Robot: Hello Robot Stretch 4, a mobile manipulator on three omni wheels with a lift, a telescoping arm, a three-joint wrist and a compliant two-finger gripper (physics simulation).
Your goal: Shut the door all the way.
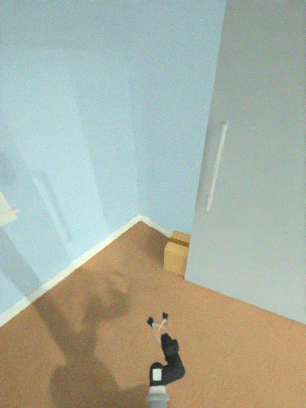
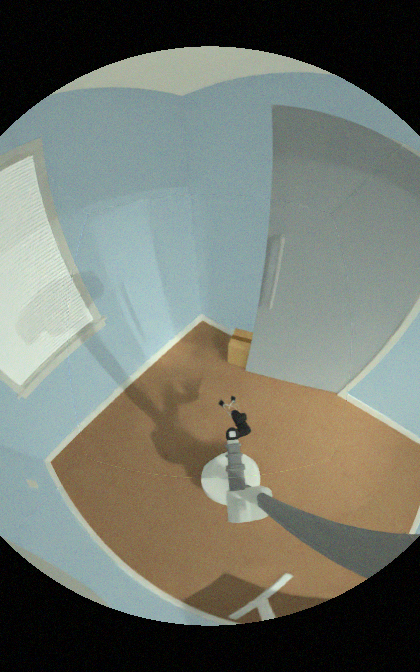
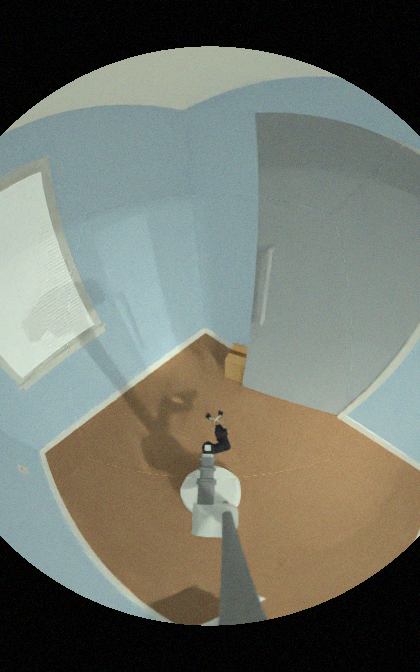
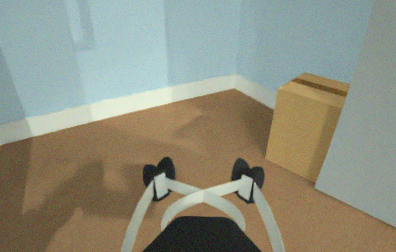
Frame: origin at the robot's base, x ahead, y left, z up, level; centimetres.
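Seen in the pictures: gripper, fingertip midpoint: [image 1: 156,315] [image 2: 225,398] [image 3: 213,412] [image 4: 203,171].
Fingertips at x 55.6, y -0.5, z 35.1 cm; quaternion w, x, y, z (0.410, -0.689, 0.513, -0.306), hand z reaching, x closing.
Observation:
A point is followed by its place in that frame.
The tall grey door [image 1: 260,175] @(z 105.9, x 86.7, y -49.8 cm) [image 2: 330,260] @(z 120.4, x 83.4, y -57.1 cm) [image 3: 310,280] @(z 115.0, x 85.8, y -51.7 cm) [image 4: 367,130] @(z 23.0, x 94.8, y -31.7 cm) stands ajar on the right, its free edge out from the blue wall behind it. A long white bar handle [image 1: 217,165] @(z 111.0, x 87.8, y -29.5 cm) [image 2: 277,272] @(z 109.0, x 87.8, y -29.5 cm) [image 3: 267,286] @(z 109.3, x 87.8, y -30.0 cm) is upright near that free edge. My gripper [image 1: 158,320] @(z 35.1, x 55.6, y -0.5 cm) [image 2: 227,401] @(z 35.1, x 55.6, y -0.5 cm) [image 3: 214,415] @(z 35.1, x 55.6, y -0.5 cm) [image 4: 203,171] @(z 35.1, x 55.6, y -0.5 cm) is open and empty, low over the brown floor, in front and to the left of the door's lower free corner, apart from the door. Part of the doorway behind the door is hidden.
A cardboard box [image 1: 177,255] @(z 22.8, x 104.8, y -18.6 cm) [image 2: 240,348] @(z 24.6, x 105.1, y -19.4 cm) [image 3: 235,364] @(z 23.1, x 105.0, y -18.2 cm) [image 4: 305,125] @(z 16.1, x 104.9, y -18.4 cm) stands on the floor behind the door's free edge, partly hidden by it. Blue walls with white skirting meet in the corner beyond. A window [image 2: 40,280] @(z 127.3, x 82.0, y 99.4 cm) [image 3: 42,285] @(z 128.6, x 80.4, y 100.8 cm) is on the left wall.

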